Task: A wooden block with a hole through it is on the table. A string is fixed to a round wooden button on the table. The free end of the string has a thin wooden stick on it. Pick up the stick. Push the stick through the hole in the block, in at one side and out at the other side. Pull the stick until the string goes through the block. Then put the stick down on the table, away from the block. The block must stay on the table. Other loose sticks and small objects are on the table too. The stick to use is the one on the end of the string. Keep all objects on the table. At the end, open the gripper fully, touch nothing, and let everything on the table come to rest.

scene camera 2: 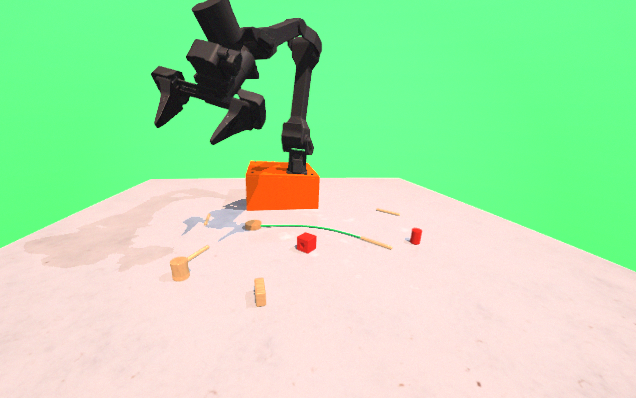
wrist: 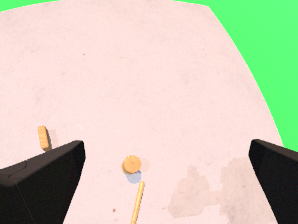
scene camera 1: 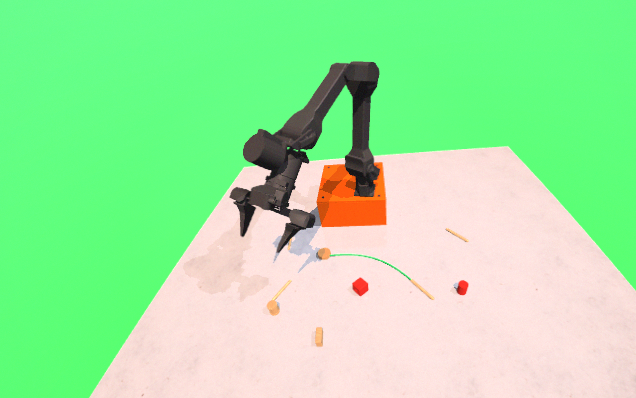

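Nothing is in the grasp of my gripper (scene camera 2: 182, 134), and it is open. The wrist view shows the gripper (wrist: 171, 150) as well, and I also find the gripper (scene camera 1: 259, 244) in a scene view.
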